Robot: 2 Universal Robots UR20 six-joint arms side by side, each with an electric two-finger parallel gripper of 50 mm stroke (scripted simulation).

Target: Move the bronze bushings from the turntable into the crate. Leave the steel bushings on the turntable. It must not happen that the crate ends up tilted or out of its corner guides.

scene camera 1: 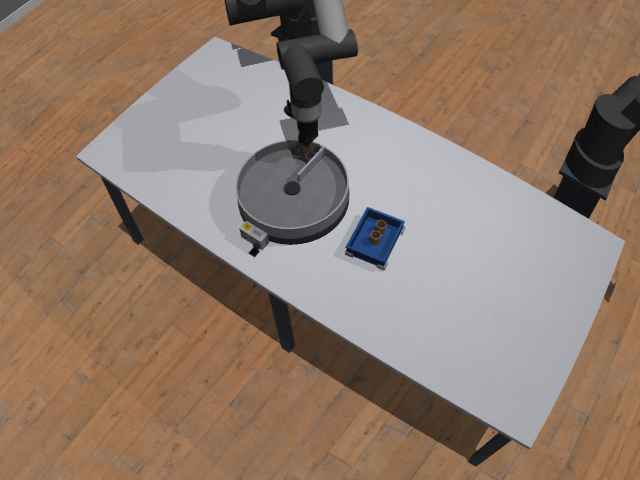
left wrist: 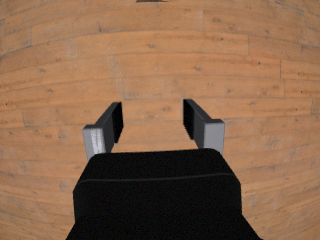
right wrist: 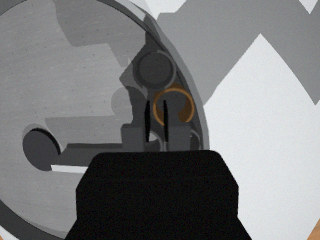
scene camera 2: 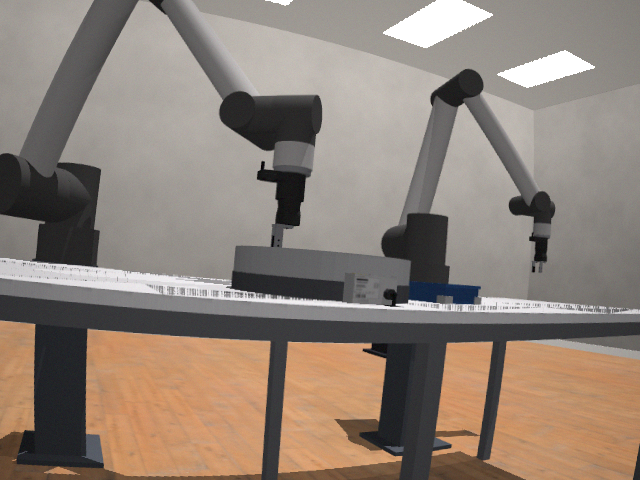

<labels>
A blue crate shows in scene camera 1 and in scene camera 2; in the left wrist view it is out of frame, in the right wrist view it is out of frame. The same spot on the blue crate: (scene camera 2: 420, 291) is (scene camera 1: 358, 231).
</labels>
